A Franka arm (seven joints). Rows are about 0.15 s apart.
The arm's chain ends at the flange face. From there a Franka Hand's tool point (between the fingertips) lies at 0.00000 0.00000 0.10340 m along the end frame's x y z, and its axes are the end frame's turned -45 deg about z.
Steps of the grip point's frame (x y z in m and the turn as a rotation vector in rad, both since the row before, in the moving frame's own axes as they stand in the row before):
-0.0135, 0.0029, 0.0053, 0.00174, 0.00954, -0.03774
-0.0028, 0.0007, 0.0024, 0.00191, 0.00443, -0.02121
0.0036, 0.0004, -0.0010, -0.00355, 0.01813, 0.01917
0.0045, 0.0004, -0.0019, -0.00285, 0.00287, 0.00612
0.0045, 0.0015, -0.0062, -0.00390, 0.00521, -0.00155
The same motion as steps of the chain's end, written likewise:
-0.0080, 0.0124, 0.0053, 0.00798, 0.00552, -0.03774
-0.0017, 0.0029, 0.0024, 0.00448, 0.00178, -0.02121
0.0012, -0.0012, -0.0010, 0.01031, 0.01533, 0.01917
0.0030, -0.0029, -0.0019, 0.00001, 0.00404, 0.00612
0.0036, -0.0020, -0.0062, 0.00093, 0.00644, -0.00155

